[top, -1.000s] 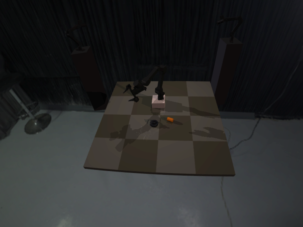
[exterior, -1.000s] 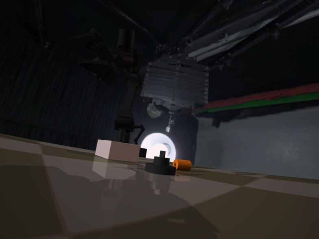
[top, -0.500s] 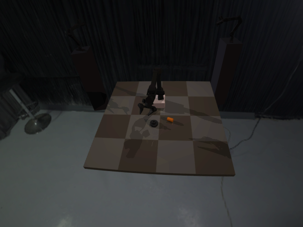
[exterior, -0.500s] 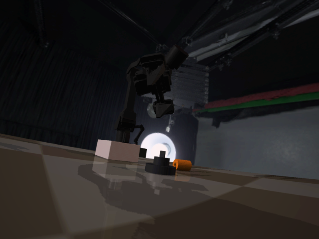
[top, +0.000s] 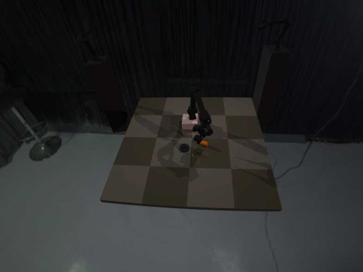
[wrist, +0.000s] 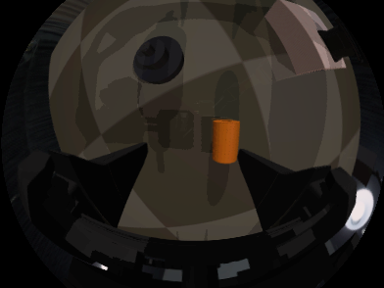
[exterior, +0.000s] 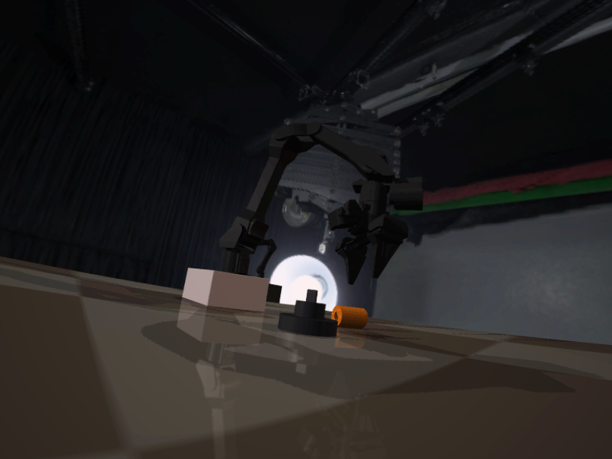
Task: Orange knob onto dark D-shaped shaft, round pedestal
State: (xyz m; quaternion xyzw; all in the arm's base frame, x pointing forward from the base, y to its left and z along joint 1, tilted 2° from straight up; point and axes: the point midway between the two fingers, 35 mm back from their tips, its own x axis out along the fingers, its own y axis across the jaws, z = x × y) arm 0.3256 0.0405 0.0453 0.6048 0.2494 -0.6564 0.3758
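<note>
Now: gripper tip 30 mm past the orange knob, 30 mm to the right of it and 70 mm above it. Also, from my gripper tip: dark pedestal (10 mm behind, 140 mm to the right, 60 mm below).
</note>
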